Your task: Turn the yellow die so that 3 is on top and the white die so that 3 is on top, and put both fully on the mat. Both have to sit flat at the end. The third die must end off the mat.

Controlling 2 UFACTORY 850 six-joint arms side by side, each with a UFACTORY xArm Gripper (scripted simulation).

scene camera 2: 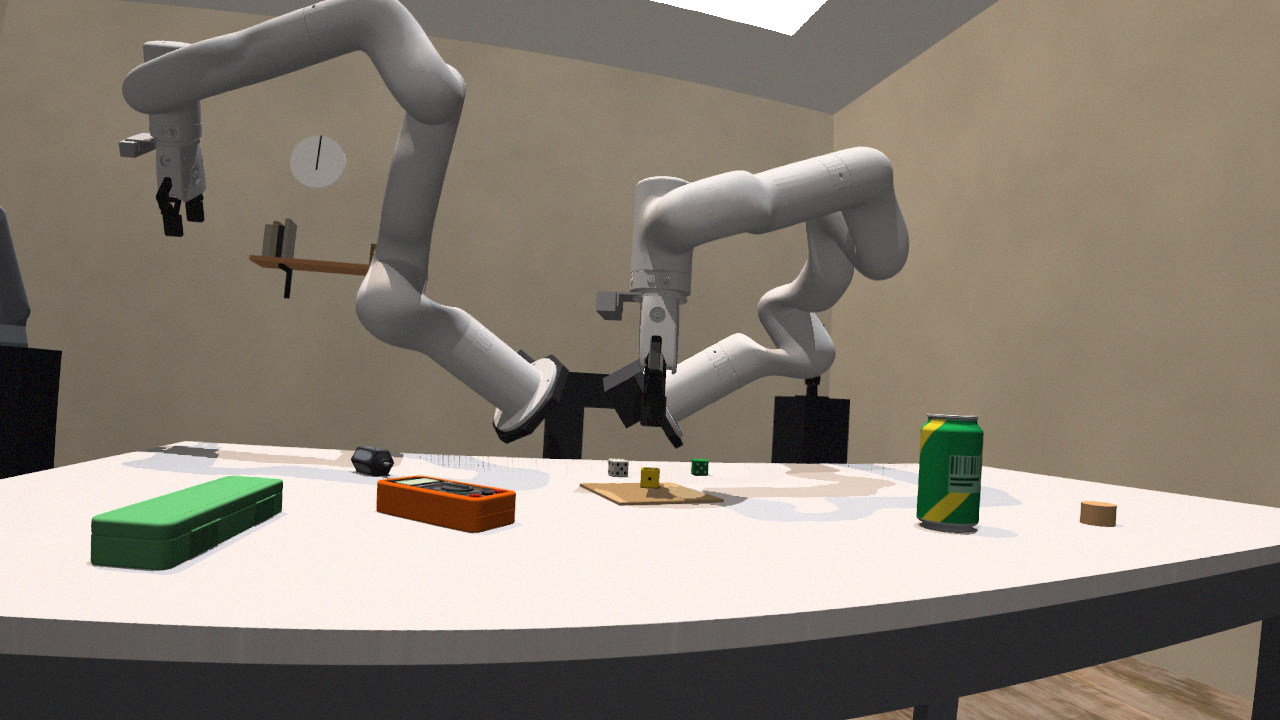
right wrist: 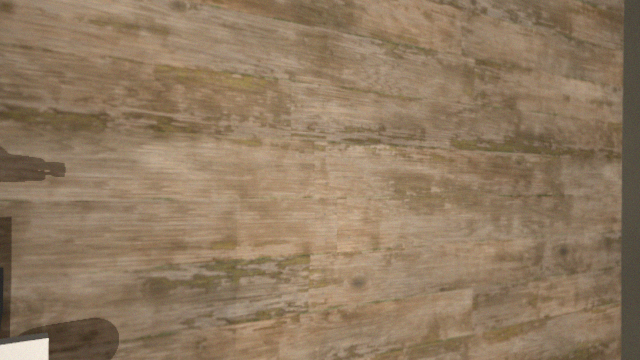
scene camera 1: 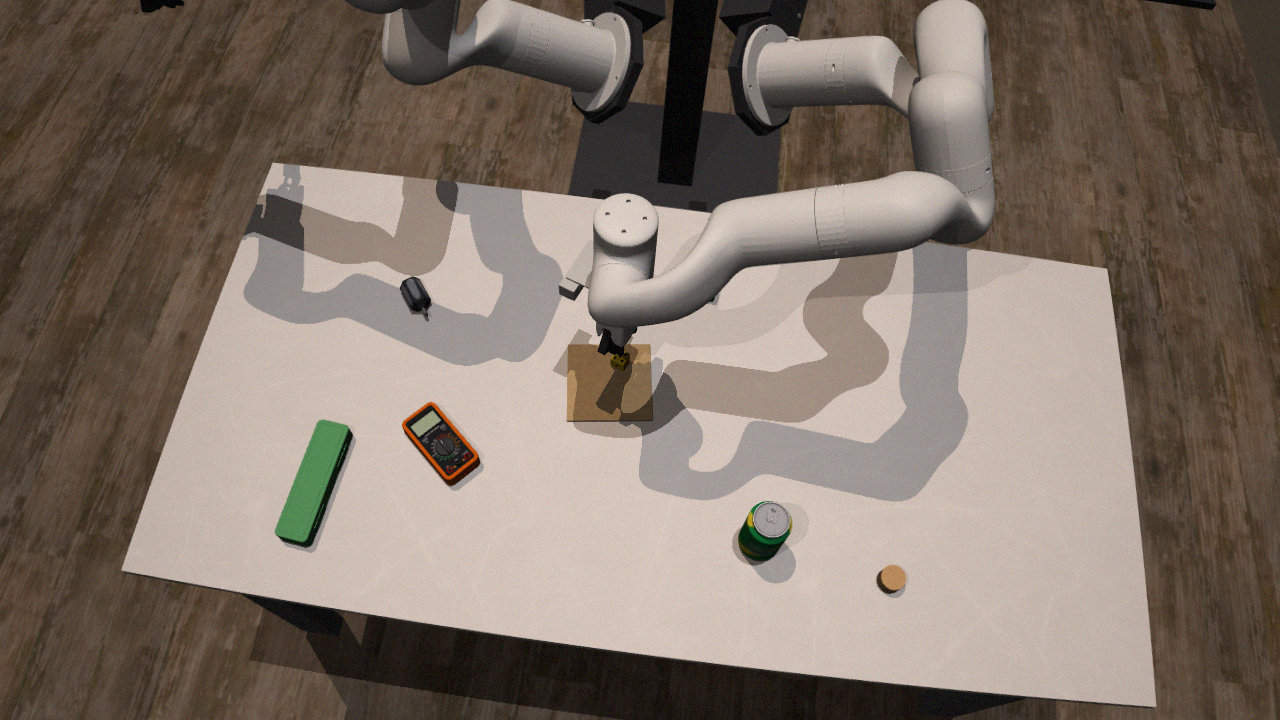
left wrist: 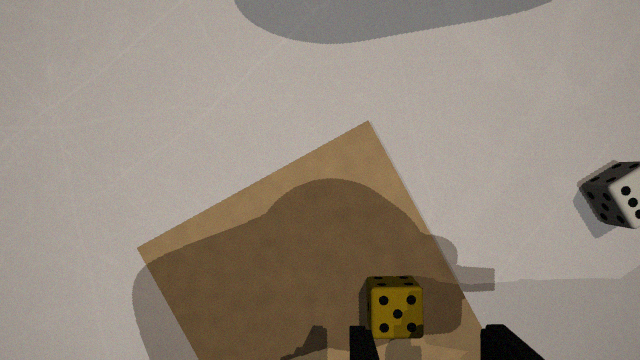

Labels:
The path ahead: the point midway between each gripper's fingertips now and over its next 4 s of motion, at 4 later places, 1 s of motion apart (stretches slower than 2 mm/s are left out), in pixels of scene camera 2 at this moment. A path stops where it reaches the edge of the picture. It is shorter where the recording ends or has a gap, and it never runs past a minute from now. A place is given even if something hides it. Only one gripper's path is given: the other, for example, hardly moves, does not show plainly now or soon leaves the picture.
My left gripper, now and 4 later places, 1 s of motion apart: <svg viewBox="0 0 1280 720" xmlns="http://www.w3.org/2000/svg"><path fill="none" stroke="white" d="M652 425L651 443L650 464L652 426L652 424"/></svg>

